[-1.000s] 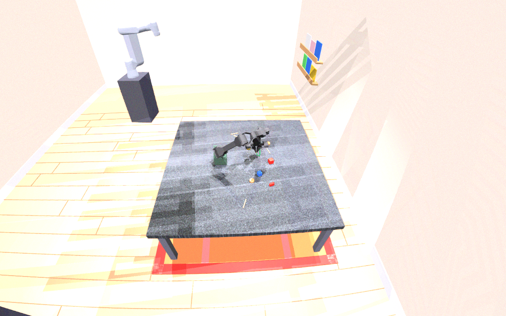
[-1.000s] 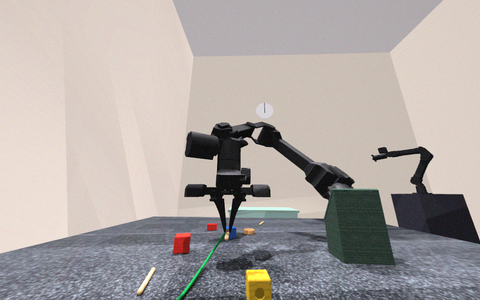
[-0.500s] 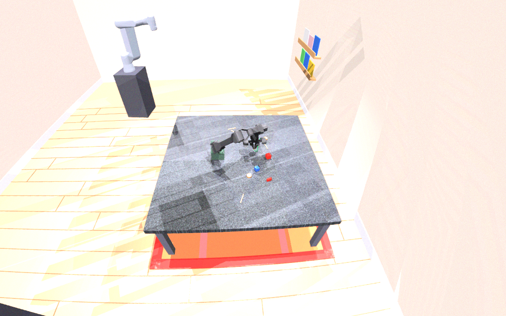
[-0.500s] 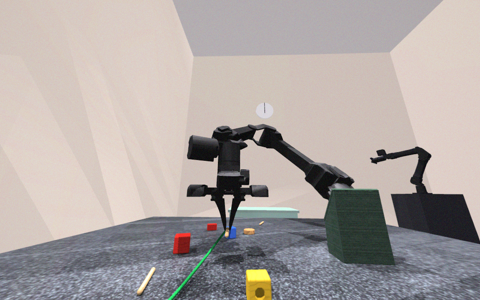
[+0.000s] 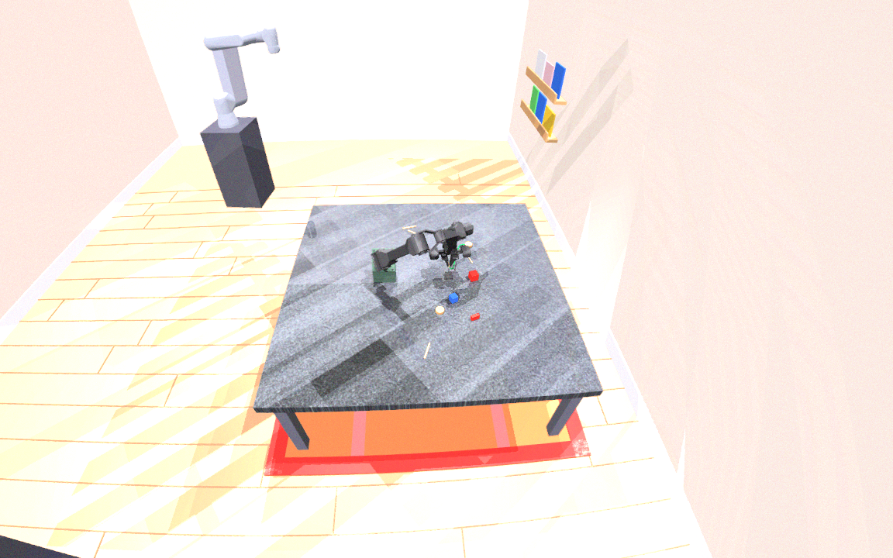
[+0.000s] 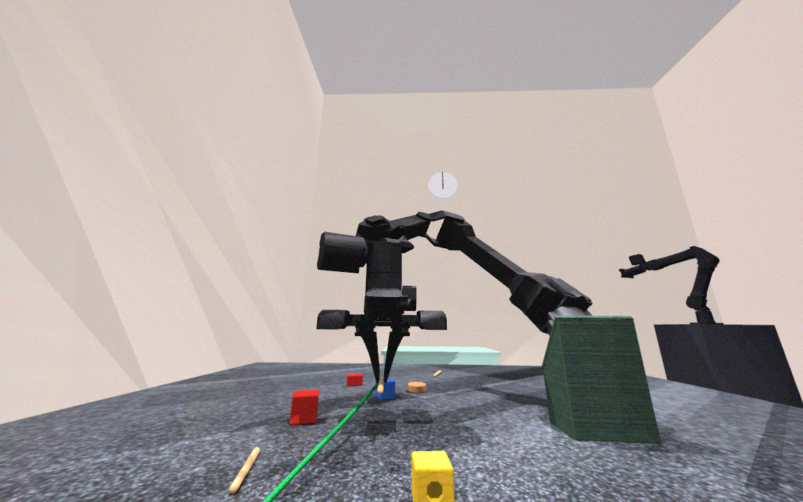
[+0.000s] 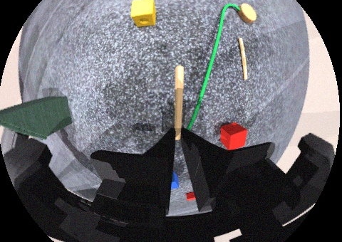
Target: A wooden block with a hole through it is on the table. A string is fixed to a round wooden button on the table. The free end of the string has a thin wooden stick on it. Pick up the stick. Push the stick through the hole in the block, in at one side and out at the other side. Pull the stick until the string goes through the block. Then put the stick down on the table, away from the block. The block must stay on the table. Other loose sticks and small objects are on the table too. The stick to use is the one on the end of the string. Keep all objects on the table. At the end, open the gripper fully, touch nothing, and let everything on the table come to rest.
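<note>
Now: the yellow wooden block 15 cm to the left of my gripper tip, 8 cm behind it and 4 cm below it. Round my gripper tip: red cube 12 cm ahead, 4 cm below, 2 cm to the right; then round wooden button 24 cm to the left, 10 cm ahead, 5 cm below; then blue cube 16 cm to the right, 4 cm below, 3 cm ahead.
</note>
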